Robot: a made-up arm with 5 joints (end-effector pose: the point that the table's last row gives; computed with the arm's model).
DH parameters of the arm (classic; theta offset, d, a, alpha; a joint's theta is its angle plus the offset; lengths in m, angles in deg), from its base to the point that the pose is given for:
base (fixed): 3.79 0 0.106 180
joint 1: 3.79 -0.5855 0.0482 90
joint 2: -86.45 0 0.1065 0
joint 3: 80.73 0 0.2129 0
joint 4: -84.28 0.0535 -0.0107 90
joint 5: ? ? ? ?
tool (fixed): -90 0.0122 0 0
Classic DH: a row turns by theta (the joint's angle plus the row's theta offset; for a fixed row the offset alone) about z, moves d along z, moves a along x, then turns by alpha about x.
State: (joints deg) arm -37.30 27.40 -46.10 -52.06 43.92
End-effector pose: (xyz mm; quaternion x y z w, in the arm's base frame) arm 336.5 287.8 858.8 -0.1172 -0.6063 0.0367 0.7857
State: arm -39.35 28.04 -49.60 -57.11 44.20
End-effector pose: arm 313.2 285.1 874.6 -0.0763 -0.6510 0.0167 0.7551
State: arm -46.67 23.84 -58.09 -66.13 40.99
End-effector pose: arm 224.2 255.2 926.3 0.0792 -0.7495 -0.0094 0.6572
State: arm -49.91 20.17 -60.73 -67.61 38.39
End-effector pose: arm 185.0 232.4 945.1 0.1478 -0.7748 -0.0077 0.6146
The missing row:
joint 5: 90 -0.1074 0.03 90
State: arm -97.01 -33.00 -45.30 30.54 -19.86
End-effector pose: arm 18.8 79.0 976.9 0.4031 -0.1461 0.7209 0.5445
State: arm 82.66 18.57 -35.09 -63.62 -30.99
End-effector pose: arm 215.0 -270.1 873.2 -0.2561 -0.6008 -0.3579 0.6673
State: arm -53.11 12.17 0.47 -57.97 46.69
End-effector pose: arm 268.2 361.6 721.8 -0.1689 -0.4799 0.2422 0.8261
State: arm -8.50 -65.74 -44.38 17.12 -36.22
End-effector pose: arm -64.1 52.9 933.2 0.2645 -0.6717 0.2733 0.6357
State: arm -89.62 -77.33 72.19 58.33 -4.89
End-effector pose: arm 24.9 230.1 571.8 -0.2882 0.3442 0.6161 0.6473
